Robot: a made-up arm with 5 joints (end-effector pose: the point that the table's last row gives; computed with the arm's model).
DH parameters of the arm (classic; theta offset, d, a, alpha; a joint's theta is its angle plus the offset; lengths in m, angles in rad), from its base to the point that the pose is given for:
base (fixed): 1.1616 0 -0.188 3.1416
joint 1: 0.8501 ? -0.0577 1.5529
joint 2: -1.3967 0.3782 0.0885 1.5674
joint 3: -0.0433 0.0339 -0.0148 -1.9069
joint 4: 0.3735 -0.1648 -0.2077 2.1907
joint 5: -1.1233 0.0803 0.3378 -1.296
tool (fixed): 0.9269 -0.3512 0 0
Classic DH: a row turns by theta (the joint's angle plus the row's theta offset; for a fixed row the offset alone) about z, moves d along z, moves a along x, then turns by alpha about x.
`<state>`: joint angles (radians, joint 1 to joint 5).
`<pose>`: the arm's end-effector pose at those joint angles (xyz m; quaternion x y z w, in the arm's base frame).
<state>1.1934 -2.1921 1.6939 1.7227 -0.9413</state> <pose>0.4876 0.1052 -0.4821 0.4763 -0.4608 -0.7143 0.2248</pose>
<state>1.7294 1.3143 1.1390 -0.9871 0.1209</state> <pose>-0.0006 -0.7328 0.0937 -0.2803 0.2523 -0.1031 0.9204</pose>
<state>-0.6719 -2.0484 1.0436 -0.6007 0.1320</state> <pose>-0.2385 -0.7200 0.1870 0.0141 -0.8768 -0.3647 0.3130</pose>
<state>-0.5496 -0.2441 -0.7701 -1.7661 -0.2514</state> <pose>0.2040 -0.0864 -0.0241 0.4118 -0.5510 -0.0920 0.7200</pose>
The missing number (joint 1, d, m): -0.2183
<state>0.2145 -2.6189 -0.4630 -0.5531 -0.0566</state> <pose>0.1050 -0.1197 0.6787 0.2905 -0.9516 0.0419 0.0908</pose>
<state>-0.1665 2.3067 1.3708 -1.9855 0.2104</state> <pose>0.0242 0.4407 -0.3898 0.2118 -0.0605 0.7532 0.6199</pose>
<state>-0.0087 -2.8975 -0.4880 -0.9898 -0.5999</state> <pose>-0.2301 -0.0804 0.8116 -0.4319 0.8487 -0.2422 0.1859</pose>
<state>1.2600 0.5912 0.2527 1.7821 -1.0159</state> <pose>0.1091 0.3065 0.9605 -0.4214 -0.7611 0.4573 0.1847</pose>
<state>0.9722 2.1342 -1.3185 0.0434 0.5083</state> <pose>-0.1119 0.4969 0.5745 0.2947 0.7581 -0.5033 0.2919</pose>
